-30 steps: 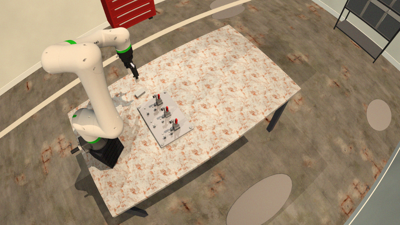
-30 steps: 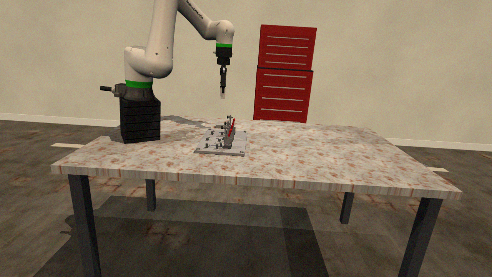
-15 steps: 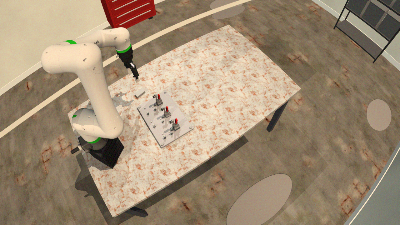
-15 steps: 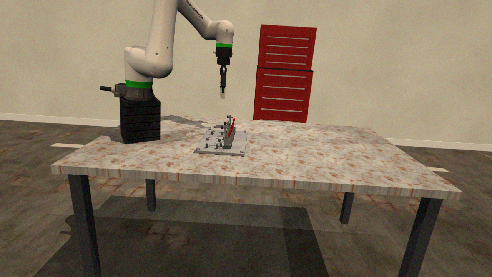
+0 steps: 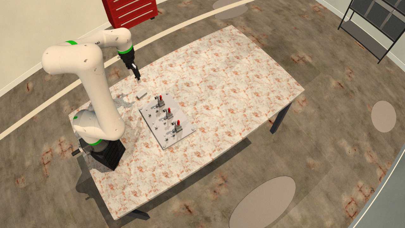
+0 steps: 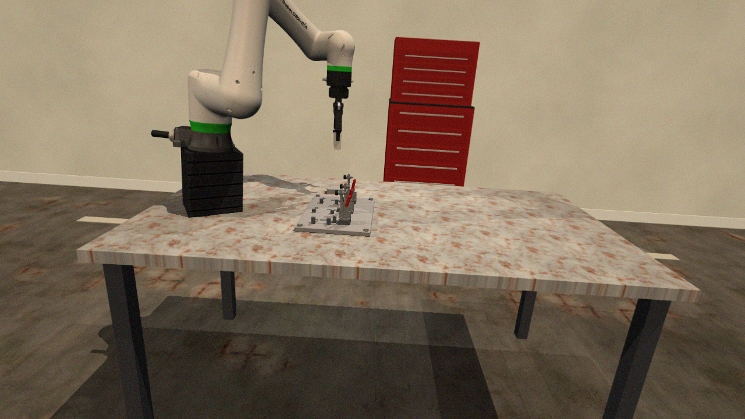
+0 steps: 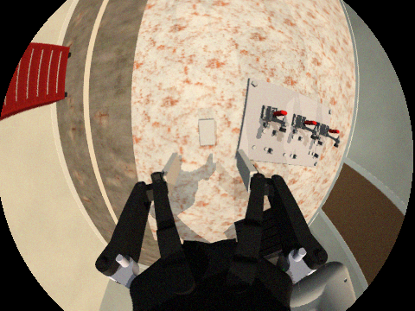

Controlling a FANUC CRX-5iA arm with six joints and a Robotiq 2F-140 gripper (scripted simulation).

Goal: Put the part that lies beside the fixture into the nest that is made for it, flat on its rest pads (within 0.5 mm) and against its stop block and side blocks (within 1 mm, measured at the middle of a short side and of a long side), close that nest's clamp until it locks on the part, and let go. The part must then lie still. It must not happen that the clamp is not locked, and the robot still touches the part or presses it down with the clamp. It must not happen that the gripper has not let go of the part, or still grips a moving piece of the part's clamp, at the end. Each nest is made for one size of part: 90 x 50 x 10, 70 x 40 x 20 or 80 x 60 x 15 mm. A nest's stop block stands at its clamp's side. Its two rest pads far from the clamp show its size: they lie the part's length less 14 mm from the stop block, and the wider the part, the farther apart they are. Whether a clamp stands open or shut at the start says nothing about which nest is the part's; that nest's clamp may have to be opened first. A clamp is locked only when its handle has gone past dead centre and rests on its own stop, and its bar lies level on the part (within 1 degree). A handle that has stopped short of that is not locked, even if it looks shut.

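Now: the grey block 200 mm below my hand. Also, from my hand: plate: 50 mm ahead, 270 mm to the right, 210 mm below.
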